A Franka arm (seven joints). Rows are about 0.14 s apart.
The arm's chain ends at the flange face. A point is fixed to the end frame.
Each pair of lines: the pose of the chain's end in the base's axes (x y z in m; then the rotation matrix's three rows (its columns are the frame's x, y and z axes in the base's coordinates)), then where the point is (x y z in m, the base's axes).
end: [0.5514 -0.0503 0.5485], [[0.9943 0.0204 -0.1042], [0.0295 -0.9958 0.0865], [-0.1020 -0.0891 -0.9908]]
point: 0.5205 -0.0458 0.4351
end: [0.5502 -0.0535 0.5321], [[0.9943 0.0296 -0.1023], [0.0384 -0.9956 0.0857], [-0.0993 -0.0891 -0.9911]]
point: 0.5196 -0.0493 0.4186
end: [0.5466 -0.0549 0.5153], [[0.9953 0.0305 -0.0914], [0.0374 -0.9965 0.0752], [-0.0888 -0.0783 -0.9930]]
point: 0.5172 -0.0519 0.4014
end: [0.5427 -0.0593 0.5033], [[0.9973 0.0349 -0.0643], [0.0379 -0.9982 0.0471], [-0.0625 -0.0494 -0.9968]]
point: 0.5165 -0.0595 0.3886
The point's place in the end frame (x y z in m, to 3 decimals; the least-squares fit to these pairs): -0.019 0.005 0.116
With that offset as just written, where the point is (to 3 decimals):
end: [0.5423 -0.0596 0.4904], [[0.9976 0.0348 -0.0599], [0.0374 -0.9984 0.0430], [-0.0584 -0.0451 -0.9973]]
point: 0.517 -0.060 0.376
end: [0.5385 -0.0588 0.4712], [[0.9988 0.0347 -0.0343], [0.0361 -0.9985 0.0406], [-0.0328 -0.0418 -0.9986]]
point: 0.516 -0.060 0.356
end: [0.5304 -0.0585 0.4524], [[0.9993 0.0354 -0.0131], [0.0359 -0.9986 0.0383], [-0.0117 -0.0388 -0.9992]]
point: 0.510 -0.060 0.337
